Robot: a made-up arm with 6 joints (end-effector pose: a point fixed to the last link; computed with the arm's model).
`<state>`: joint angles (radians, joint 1 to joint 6).
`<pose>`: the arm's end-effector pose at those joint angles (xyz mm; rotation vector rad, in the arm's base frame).
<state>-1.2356 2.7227 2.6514 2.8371 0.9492 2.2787</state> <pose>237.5 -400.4 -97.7 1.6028 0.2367 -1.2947</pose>
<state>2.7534 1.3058 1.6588 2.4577 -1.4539 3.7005</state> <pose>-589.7 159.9 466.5 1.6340 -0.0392 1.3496</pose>
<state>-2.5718 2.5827 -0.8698 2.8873 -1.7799 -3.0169</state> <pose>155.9 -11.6 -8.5 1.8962 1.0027 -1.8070</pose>
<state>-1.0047 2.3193 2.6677 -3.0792 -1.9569 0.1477</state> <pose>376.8 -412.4 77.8 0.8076 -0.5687 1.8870</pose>
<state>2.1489 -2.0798 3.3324 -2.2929 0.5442 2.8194</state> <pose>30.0 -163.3 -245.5 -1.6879 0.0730 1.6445</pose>
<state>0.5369 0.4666 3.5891 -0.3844 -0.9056 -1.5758</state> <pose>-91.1 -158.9 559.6 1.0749 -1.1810 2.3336</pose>
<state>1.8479 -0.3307 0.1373 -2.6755 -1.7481 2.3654</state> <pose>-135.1 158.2 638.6 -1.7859 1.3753 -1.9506</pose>
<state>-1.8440 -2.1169 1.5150 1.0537 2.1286 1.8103</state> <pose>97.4 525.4 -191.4 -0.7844 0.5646 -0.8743</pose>
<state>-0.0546 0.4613 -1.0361 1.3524 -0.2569 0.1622</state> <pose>269.1 -35.8 210.8 -1.3062 1.4308 0.9781</pose>
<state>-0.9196 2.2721 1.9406 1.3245 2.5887 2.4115</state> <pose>339.6 -484.6 -25.5 1.9289 1.6943 1.2268</pose>
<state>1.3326 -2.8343 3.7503 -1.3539 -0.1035 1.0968</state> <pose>73.3 213.6 -114.8 0.3852 -0.0651 1.4527</pose>
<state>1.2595 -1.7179 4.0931 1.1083 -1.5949 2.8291</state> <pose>35.0 -32.6 93.6 1.4107 -0.0479 -0.7322</pose>
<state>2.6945 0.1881 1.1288 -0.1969 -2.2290 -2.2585</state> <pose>-198.1 200.5 791.3 -0.4153 1.8309 0.5237</pose>
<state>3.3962 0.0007 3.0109 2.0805 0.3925 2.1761</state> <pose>324.6 35.6 511.3 -1.0418 -0.2295 -0.2547</pose>
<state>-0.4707 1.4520 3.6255 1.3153 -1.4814 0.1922</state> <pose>65.3 -60.7 457.1 0.0736 -0.5211 -1.7994</pose>
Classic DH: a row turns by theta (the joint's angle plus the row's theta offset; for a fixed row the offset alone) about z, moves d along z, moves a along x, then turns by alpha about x. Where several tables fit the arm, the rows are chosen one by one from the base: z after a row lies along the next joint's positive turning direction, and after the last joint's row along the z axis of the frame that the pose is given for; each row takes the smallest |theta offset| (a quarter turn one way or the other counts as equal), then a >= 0, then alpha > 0; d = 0 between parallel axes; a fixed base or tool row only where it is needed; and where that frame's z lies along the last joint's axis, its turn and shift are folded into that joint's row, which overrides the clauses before.
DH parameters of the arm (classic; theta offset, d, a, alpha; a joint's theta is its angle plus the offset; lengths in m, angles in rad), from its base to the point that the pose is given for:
joint 1: 0 0.21 0 -1.5708
joint 2: -1.5708 0 0.344 3.1416
joint 3: 0 0 0 -1.5708
joint 4: 0 -0.315 0 1.5708
joint 5: 0 0.097 0 -1.5708
joint 6: 1.5708 0 0 1.5708
tool (fixed): -1.5708 0 0 0

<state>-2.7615 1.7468 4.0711 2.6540 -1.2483 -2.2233</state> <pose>-51.8 -113.0 348.4 2.1953 1.1653 -0.0894</pose>
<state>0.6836 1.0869 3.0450 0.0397 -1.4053 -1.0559</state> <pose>202.3 39.8 660.3 1.1853 -0.1499 0.8585</pose>
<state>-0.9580 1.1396 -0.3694 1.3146 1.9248 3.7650</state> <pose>224.7 -362.3 45.2 2.4525 0.3030 0.6183</pose>
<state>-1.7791 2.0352 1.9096 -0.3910 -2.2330 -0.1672</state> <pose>-215.0 -583.6 -20.2 2.1026 1.2712 -0.5973</pose>
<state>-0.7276 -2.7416 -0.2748 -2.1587 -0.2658 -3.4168</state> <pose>-210.3 259.3 153.0 -1.4888 -2.3425 -1.0494</pose>
